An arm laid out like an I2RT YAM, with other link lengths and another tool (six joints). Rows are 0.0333 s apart.
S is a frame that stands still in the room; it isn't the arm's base.
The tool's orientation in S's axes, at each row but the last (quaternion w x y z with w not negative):
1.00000, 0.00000, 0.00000, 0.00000
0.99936, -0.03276, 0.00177, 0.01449
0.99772, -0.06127, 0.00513, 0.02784
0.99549, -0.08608, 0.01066, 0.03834
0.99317, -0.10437, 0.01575, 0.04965
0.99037, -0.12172, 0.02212, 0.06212
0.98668, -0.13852, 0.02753, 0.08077
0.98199, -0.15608, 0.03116, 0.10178
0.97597, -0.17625, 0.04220, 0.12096
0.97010, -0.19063, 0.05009, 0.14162
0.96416, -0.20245, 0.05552, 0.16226
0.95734, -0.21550, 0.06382, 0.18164
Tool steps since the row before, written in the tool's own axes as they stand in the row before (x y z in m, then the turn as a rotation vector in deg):
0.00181, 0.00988, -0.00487, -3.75, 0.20, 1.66
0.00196, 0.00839, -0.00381, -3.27, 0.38, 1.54
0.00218, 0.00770, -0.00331, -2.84, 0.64, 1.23
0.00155, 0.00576, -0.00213, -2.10, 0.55, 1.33
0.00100, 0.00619, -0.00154, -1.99, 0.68, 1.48
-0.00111, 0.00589, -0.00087, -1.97, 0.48, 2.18
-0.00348, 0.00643, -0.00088, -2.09, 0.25, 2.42
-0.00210, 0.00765, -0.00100, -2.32, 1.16, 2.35
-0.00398, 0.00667, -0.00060, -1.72, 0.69, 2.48
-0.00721, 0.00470, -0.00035, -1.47, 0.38, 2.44
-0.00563, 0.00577, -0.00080, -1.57, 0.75, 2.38
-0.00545, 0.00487, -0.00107, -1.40, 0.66, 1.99
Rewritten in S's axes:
0.00181, 0.00988, -0.00487, -3.75, 0.20, 1.66
0.00171, 0.00818, -0.00436, -3.28, 0.39, 1.53
0.00172, 0.00734, -0.00425, -2.86, 0.63, 1.18
0.00106, 0.00541, -0.00312, -2.12, 0.61, 1.27
0.00033, 0.00580, -0.00282, -2.02, 0.78, 1.39
-0.00188, 0.00533, -0.00218, -1.95, 0.76, 2.11
-0.00453, 0.00533, -0.00231, -2.02, 0.59, 2.42
-0.00369, 0.00641, -0.00305, -2.44, 1.37, 2.10
-0.00555, 0.00497, -0.00229, -1.74, 1.12, 2.30
-0.00828, 0.00219, -0.00090, -1.41, 0.90, 2.34
-0.00727, 0.00303, -0.00191, -1.63, 1.17, 2.16
-0.00692, 0.00188, -0.00177, -1.46, 0.97, 1.81

